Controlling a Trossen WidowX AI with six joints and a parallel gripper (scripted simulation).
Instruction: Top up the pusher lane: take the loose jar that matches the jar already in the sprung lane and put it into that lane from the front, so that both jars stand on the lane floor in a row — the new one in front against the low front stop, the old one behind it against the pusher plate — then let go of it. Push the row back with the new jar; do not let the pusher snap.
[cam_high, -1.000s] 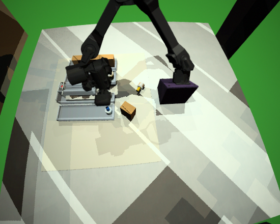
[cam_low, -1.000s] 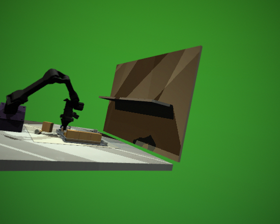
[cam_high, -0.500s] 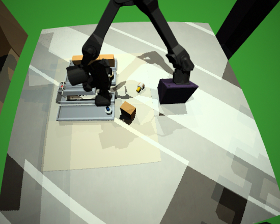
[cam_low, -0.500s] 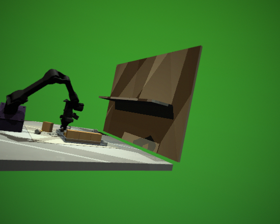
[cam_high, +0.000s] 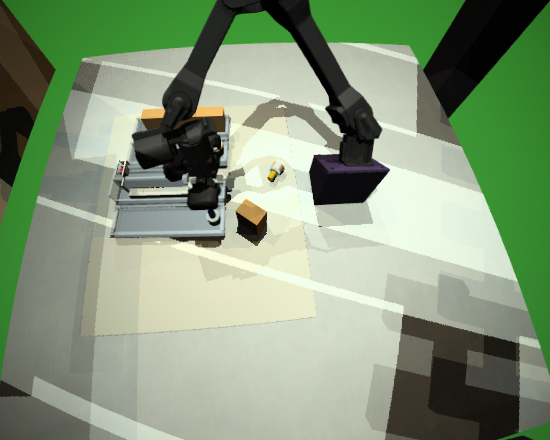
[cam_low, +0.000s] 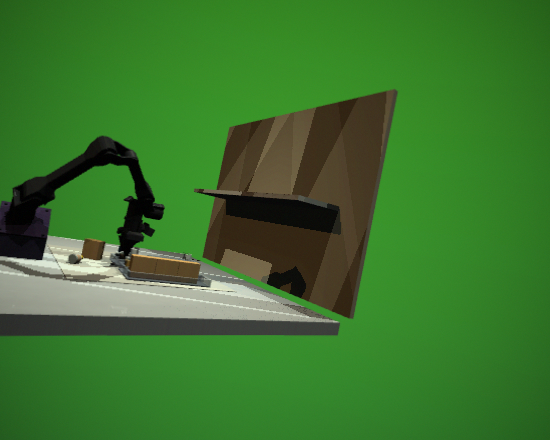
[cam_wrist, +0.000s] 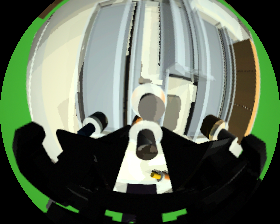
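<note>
My gripper tip is 10 cm past the cardboard box and 8 cm to the right of it. Also, from my gripper tip: red mark (22 cm ahead, 4 cm to the right, 4 cm above).
</note>
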